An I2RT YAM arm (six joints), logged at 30 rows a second.
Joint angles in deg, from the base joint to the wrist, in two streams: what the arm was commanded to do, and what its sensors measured. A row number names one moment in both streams.
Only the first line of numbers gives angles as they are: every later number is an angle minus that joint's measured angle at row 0.
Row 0, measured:
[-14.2, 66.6, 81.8, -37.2, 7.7, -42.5]
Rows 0 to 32, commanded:
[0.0, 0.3, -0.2, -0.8, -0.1, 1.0]
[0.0, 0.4, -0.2, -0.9, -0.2, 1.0]
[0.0, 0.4, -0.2, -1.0, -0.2, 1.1]
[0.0, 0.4, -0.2, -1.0, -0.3, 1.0]
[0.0, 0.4, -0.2, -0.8, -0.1, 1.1]
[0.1, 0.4, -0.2, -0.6, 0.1, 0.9]
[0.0, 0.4, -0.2, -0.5, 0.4, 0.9]
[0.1, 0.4, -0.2, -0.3, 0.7, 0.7]
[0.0, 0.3, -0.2, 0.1, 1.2, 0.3]
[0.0, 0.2, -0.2, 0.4, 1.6, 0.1]
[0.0, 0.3, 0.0, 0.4, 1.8, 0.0]
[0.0, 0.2, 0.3, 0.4, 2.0, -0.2]
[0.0, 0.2, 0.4, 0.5, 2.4, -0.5]
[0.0, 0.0, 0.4, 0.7, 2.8, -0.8]
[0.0, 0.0, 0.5, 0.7, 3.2, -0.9]
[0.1, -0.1, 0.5, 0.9, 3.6, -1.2]
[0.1, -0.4, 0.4, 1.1, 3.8, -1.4]
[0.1, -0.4, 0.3, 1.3, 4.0, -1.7]
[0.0, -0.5, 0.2, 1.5, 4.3, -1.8]
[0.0, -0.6, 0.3, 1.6, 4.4, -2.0]
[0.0, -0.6, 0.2, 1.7, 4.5, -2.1]
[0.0, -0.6, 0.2, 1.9, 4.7, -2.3]
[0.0, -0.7, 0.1, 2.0, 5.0, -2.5]
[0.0, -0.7, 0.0, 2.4, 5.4, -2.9]
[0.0, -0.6, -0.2, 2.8, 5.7, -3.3]
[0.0, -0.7, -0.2, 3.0, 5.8, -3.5]
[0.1, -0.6, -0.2, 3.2, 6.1, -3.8]
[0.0, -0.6, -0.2, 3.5, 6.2, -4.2]
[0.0, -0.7, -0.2, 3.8, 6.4, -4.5]
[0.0, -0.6, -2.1, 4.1, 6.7, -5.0]
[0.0, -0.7, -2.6, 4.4, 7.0, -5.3]
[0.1, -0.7, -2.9, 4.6, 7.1, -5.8]
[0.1, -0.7, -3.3, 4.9, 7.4, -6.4]
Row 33, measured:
[0.0, -0.1, -1.8, 3.6, 5.3, -4.4]
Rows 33 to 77, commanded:
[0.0, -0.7, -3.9, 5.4, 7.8, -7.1]
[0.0, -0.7, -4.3, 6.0, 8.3, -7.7]
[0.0, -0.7, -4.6, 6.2, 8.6, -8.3]
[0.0, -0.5, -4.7, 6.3, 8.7, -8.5]
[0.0, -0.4, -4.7, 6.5, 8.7, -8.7]
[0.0, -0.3, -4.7, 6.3, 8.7, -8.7]
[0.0, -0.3, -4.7, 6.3, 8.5, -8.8]
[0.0, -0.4, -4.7, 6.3, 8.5, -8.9]
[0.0, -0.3, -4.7, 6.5, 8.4, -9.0]
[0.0, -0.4, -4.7, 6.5, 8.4, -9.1]
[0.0, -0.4, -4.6, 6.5, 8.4, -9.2]
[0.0, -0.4, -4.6, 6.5, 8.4, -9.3]
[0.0, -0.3, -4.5, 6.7, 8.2, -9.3]
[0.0, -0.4, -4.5, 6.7, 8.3, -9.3]
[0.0, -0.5, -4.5, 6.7, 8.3, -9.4]
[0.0, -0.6, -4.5, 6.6, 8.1, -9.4]
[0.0, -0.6, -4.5, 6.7, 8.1, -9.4]
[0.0, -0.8, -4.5, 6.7, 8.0, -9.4]
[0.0, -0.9, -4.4, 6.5, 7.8, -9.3]
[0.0, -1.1, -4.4, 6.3, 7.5, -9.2]
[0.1, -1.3, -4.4, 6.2, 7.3, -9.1]
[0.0, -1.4, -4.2, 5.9, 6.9, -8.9]
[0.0, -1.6, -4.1, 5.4, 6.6, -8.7]
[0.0, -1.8, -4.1, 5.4, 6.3, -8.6]
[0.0, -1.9, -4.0, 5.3, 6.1, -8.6]
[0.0, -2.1, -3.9, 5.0, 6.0, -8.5]
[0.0, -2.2, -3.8, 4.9, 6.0, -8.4]
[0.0, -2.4, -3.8, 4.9, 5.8, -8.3]
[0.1, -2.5, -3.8, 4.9, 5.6, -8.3]
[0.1, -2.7, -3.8, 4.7, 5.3, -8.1]
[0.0, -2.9, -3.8, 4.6, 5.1, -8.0]
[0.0, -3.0, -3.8, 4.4, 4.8, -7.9]
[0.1, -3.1, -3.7, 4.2, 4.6, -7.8]
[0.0, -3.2, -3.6, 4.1, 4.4, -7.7]
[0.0, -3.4, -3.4, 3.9, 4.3, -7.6]
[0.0, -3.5, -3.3, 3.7, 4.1, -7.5]
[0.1, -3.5, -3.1, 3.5, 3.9, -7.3]
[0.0, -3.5, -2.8, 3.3, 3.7, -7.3]
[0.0, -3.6, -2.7, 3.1, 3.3, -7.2]
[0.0, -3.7, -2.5, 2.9, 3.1, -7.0]
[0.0, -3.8, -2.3, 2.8, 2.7, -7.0]
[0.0, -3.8, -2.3, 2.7, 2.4, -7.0]
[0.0, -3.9, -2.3, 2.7, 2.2, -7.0]
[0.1, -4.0, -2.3, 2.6, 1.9, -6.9]
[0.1, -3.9, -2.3, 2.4, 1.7, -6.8]
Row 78, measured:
[0.0, -2.5, -4.2, 3.4, 2.9, -8.5]
